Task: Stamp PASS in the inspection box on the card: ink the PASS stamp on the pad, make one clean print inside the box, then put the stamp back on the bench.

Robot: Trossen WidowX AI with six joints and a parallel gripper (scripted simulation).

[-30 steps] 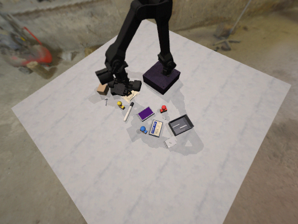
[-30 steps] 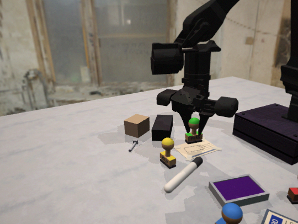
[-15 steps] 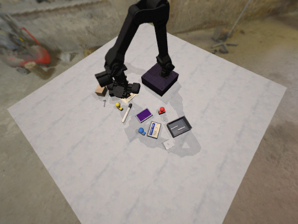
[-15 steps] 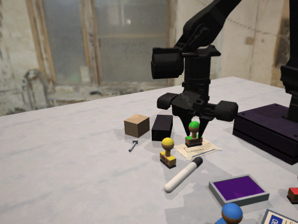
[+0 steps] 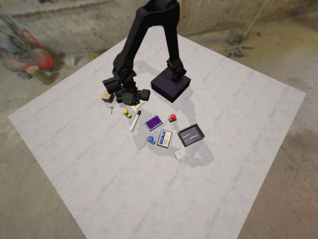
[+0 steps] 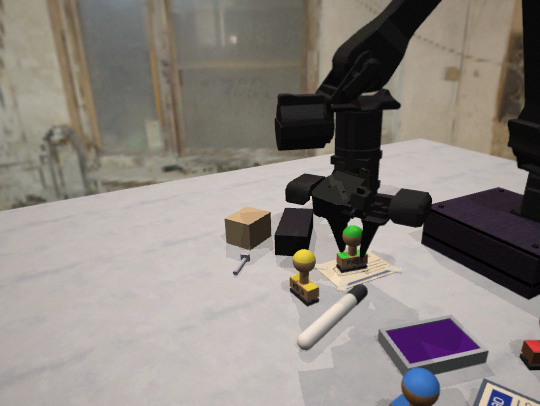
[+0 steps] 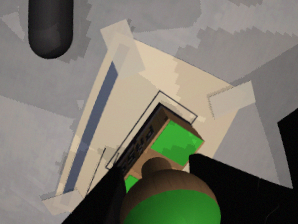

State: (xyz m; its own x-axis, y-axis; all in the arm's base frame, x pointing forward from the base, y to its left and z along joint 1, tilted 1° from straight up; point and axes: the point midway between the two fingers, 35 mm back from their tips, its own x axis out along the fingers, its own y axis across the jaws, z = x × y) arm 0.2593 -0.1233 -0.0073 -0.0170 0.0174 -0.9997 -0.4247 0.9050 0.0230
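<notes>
Now: the PASS stamp right at my gripper tip. Also, from my gripper tip: white marker: 80 mm ahead, 70 mm to the left, 20 mm below; cream card: 10 mm behind, 30 mm below; yellow stamp: 90 mm ahead, 10 mm to the left, 10 mm below.
</notes>
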